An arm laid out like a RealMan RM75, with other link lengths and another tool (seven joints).
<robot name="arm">
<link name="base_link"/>
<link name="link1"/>
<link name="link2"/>
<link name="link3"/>
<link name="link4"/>
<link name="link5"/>
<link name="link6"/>
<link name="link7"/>
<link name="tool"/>
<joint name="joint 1" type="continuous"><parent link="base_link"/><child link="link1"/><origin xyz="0 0 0.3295"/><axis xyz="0 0 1"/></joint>
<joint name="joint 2" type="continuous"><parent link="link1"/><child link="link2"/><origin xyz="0 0 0"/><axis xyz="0 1 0"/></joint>
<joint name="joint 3" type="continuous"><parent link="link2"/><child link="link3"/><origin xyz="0 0 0.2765"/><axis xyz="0 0 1"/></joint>
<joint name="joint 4" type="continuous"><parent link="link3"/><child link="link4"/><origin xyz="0 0 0"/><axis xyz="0 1 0"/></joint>
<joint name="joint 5" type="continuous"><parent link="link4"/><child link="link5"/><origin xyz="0 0 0.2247"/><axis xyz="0 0 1"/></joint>
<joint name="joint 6" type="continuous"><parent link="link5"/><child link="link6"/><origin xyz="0 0 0"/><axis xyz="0 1 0"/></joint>
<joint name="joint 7" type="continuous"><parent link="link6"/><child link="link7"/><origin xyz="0 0 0.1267"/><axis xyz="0 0 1"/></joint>
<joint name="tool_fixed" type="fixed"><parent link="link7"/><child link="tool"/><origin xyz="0.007 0.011 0.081" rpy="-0.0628 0 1.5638"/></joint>
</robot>
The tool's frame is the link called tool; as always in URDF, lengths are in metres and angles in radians. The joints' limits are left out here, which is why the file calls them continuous.
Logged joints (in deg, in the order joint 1, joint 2, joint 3, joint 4, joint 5, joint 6, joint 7), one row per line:
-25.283 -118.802 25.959 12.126 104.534 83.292 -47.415
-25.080 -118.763 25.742 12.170 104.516 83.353 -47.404
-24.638 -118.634 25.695 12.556 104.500 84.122 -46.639
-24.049 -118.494 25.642 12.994 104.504 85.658 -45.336
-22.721 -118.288 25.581 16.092 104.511 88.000 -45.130
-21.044 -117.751 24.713 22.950 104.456 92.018 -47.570
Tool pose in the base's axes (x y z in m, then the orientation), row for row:
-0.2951 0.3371 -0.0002 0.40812 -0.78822 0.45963 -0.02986
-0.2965 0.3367 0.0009 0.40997 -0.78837 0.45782 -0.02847
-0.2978 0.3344 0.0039 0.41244 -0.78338 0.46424 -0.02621
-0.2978 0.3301 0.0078 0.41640 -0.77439 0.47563 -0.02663
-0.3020 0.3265 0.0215 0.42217 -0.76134 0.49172 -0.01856
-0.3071 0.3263 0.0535 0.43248 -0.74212 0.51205 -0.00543
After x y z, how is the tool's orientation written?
As a quaternion, w x y z.
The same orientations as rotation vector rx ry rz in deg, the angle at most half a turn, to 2 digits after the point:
-113.82 66.37 -4.31
-113.74 66.05 -4.11
-112.89 66.90 -3.78
-111.40 68.42 -3.83
-109.23 70.55 -2.66
-105.97 73.12 -0.78

